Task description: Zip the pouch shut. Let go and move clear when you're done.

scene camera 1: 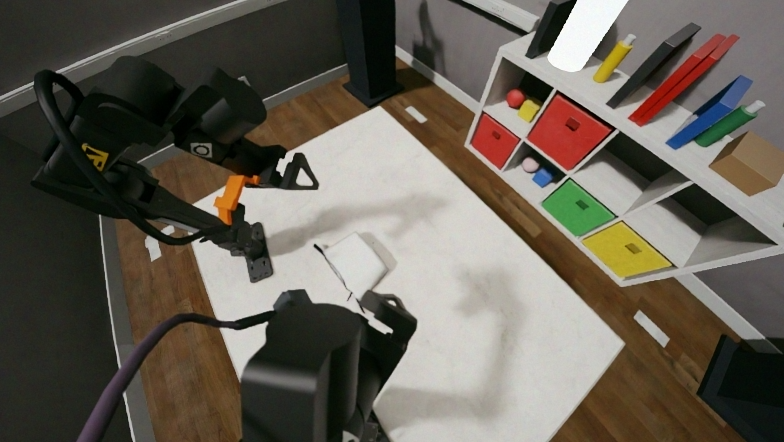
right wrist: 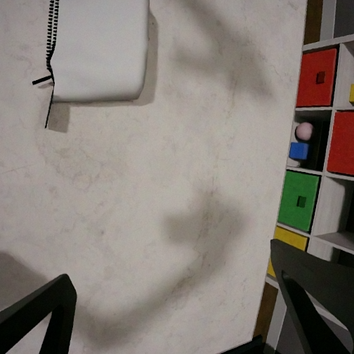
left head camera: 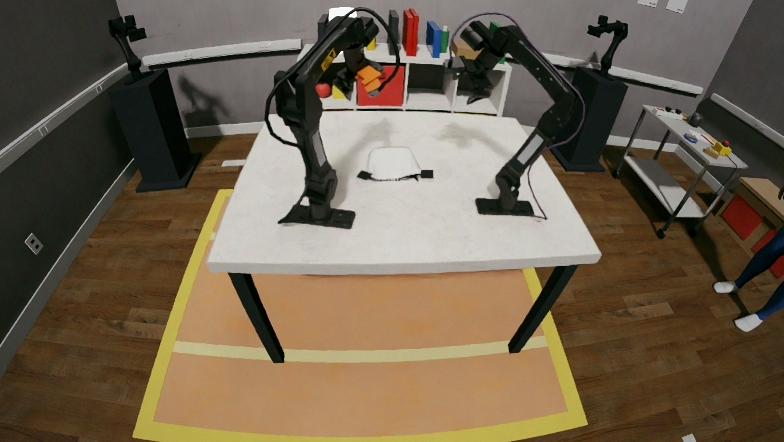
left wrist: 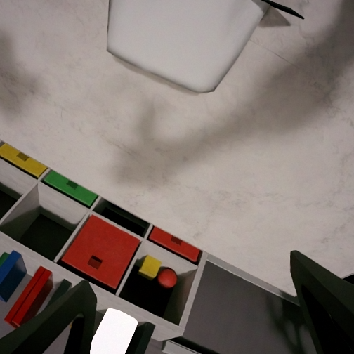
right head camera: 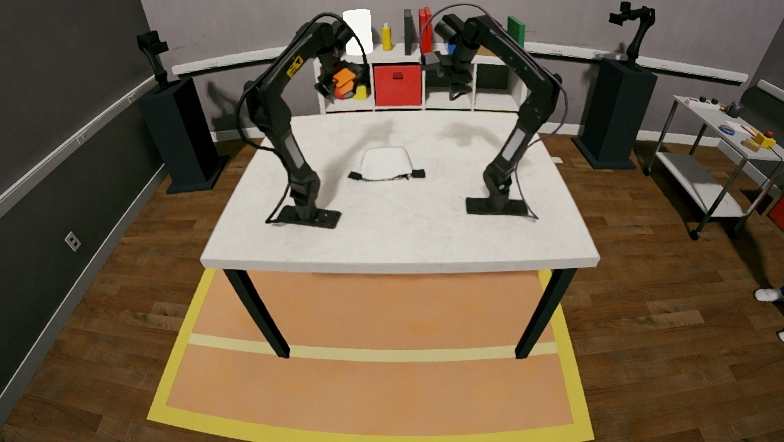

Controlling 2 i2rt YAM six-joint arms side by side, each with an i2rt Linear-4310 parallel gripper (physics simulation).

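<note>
A pale grey-white pouch (left head camera: 393,162) (right head camera: 385,163) (scene camera 1: 355,263) (left wrist: 185,40) (right wrist: 100,55) lies on the table. Its black zipper (left head camera: 390,178) (right wrist: 52,35) runs along the near edge in the head views, with black end tabs. In the right wrist view, a black pull tab (right wrist: 42,79) sticks out near one end; two toothed rows run close beside each other up to that area. Whether they mesh fully is unclear. My left gripper (left wrist: 186,277) is open and empty, high above the table, away from the pouch. My right gripper (right wrist: 168,268) is open and empty, also raised and apart from the pouch.
A white shelf unit (scene camera 1: 496,68) with coloured bins, books and bottles stands behind the table (left head camera: 406,247). Dark pedestals (left head camera: 150,131) (left head camera: 590,118) with small arms stand at both sides. A cart (left head camera: 664,186) stands at the right.
</note>
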